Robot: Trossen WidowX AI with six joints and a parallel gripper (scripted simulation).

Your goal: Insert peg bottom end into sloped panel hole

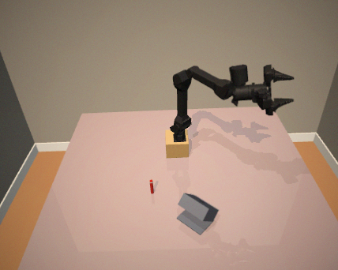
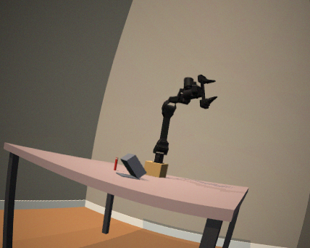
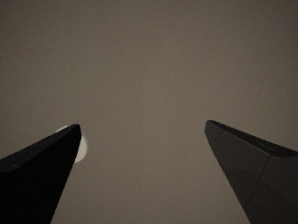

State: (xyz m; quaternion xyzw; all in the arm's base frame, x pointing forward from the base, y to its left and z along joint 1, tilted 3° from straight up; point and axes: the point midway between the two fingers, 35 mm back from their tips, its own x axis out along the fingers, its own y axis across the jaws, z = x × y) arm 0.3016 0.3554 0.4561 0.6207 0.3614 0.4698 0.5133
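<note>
Now: the red peg 50 mm behind my gripper tip, 540 mm to the right of it and 480 mm below it. From my gripper tip the other things lie so: flat foot plate: 120 mm ahead, 360 mm to the right, 540 mm below; then sloped panel: 110 mm ahead, 350 mm to the right, 480 mm below.
</note>
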